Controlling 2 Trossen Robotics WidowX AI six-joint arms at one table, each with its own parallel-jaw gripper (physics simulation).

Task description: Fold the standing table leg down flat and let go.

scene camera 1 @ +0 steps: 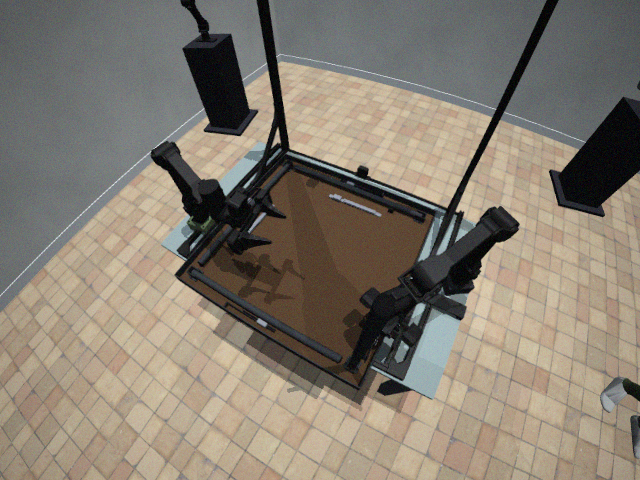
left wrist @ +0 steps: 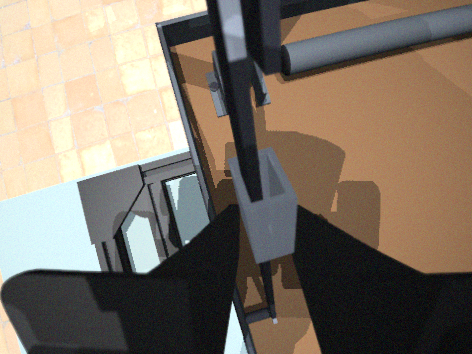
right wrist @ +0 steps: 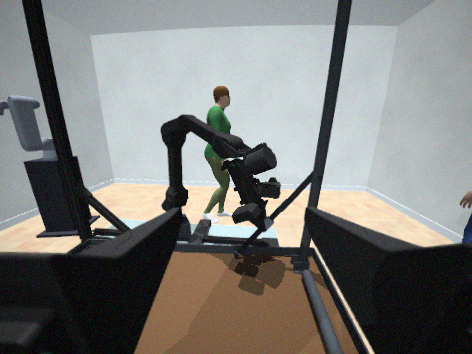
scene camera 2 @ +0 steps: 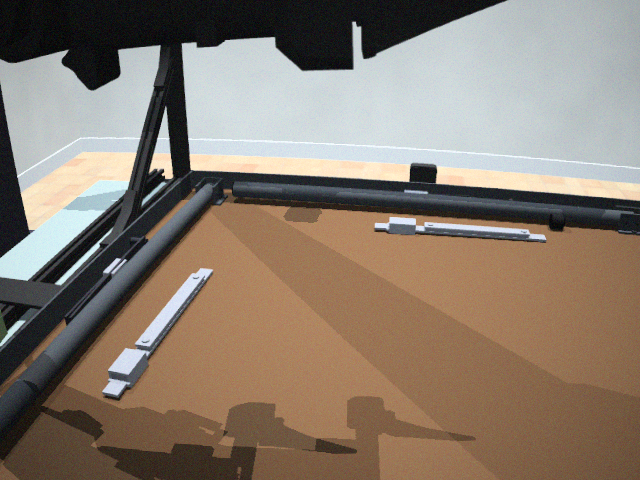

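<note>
The standing table leg (scene camera 1: 364, 335) (right wrist: 327, 115) is a dark post, roughly upright at the front right corner of the brown tabletop (scene camera 1: 336, 248) (left wrist: 400, 150). Its thin dark diagonal brace (right wrist: 295, 193) runs down towards the table edge. A grey hollow sleeve (left wrist: 270, 220) sits around that brace. My left gripper (left wrist: 263, 214) (right wrist: 265, 229) is shut on the sleeve, one finger on each side. The fingers are hard to make out in scene camera 1. My right gripper (scene camera 1: 277, 228) is open and empty above the left side of the tabletop.
Dark tubes lie along the front (scene camera 1: 263, 315), back (scene camera 1: 356, 191) (scene camera 2: 413, 200) and left (scene camera 2: 118, 279) edges. Pale bars (scene camera 2: 173, 310) (scene camera 2: 475, 230) lie inside the back and left tubes. Tall frame posts (scene camera 1: 271, 72) (scene camera 1: 504, 108) stand at the back corners.
</note>
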